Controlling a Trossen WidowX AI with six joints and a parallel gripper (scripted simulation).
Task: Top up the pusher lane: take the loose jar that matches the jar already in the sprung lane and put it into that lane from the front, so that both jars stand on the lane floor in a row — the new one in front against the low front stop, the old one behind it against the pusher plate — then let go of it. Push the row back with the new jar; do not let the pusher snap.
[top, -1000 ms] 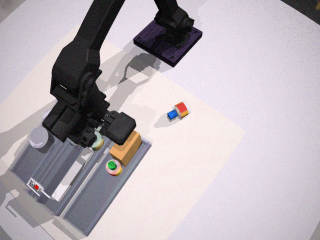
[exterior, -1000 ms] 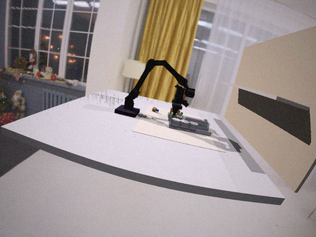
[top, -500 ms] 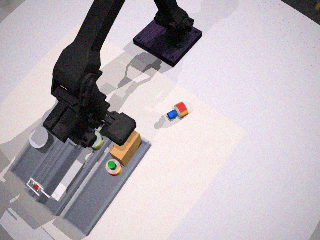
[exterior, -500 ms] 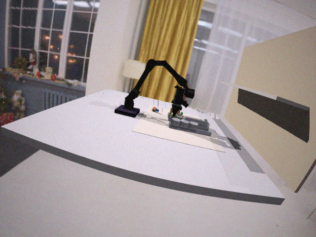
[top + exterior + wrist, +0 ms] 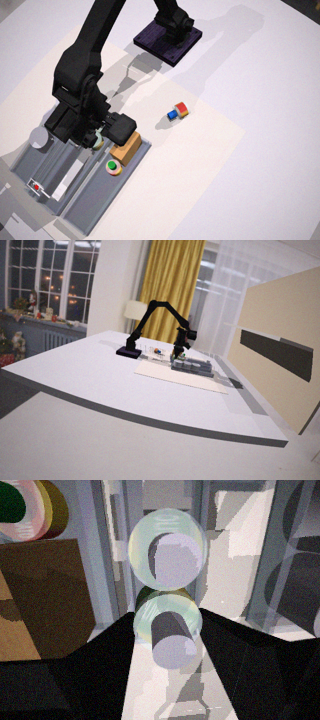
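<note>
Now: gripper tip 2 cm short of the orange box and 8 cm to the right of it. Also, from my gripper tip: red mark: 23 cm ahead, 5 cm to the right, 4 cm above; grey rack: 14 cm ahead, 3 cm to the right, 2 cm below.
</note>
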